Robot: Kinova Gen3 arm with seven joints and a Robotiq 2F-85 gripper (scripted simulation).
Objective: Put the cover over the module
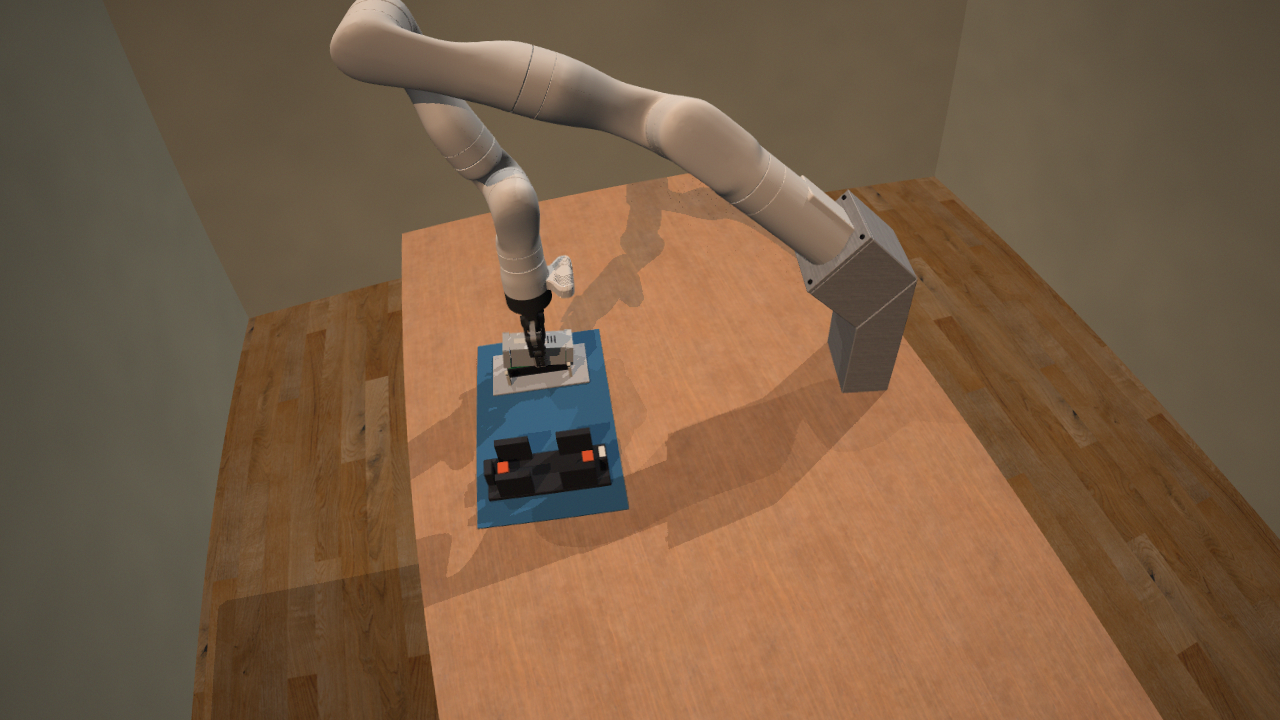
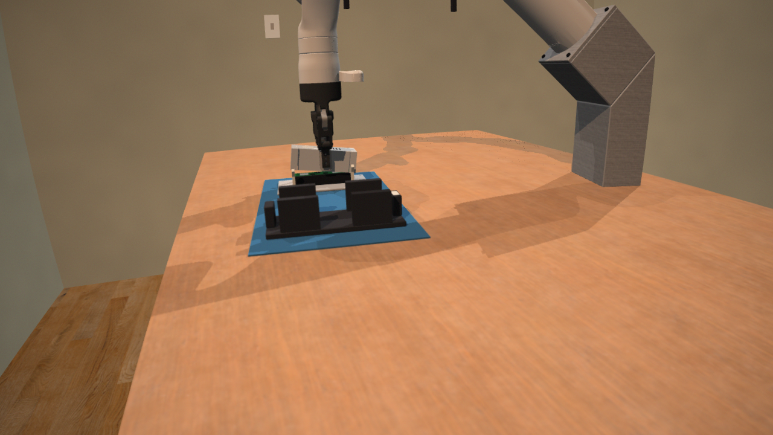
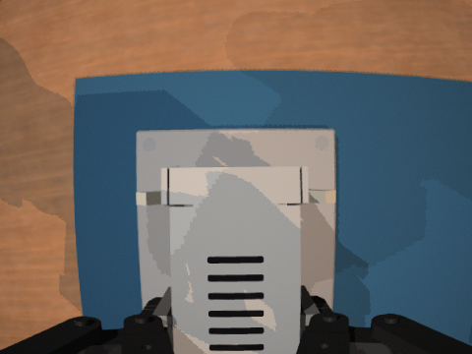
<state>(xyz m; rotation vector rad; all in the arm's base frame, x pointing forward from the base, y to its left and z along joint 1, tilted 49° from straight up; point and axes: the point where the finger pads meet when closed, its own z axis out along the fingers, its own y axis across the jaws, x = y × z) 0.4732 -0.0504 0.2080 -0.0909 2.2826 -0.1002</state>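
My hand is right at the light grey cover.
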